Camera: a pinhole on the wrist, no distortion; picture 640 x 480 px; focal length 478.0 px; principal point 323.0 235.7 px. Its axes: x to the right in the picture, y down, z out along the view. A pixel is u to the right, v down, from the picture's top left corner.
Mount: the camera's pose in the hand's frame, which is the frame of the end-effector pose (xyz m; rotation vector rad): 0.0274 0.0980 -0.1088 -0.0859 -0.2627 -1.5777
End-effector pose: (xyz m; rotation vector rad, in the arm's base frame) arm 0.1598 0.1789 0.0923 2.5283 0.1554 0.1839
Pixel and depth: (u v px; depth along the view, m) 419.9 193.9 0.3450
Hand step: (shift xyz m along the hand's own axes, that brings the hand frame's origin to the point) -0.0423 0.1058 0.2375
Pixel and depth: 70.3 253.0 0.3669
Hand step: 0.0059 0.3679 0.2060
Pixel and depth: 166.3 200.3 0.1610
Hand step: -0.0006 0.1850 0.0344
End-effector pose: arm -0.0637 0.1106 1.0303 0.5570 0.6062 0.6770
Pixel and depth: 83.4 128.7 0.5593
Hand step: -0.1504 0.4950 0.3580
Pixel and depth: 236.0 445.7 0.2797
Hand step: 0.1203 0.2088 0.1651
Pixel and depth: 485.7 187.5 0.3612
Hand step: -0.0518 0.0577 0.2640
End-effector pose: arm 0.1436 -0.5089 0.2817 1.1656 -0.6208 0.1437
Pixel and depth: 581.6 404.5 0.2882
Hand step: 0.0926 0.0090 0.2161
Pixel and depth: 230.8 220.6 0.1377
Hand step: 0.0087 0.1542 0.0184
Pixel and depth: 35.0 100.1 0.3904
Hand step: -0.1188 0.4137 0.2057
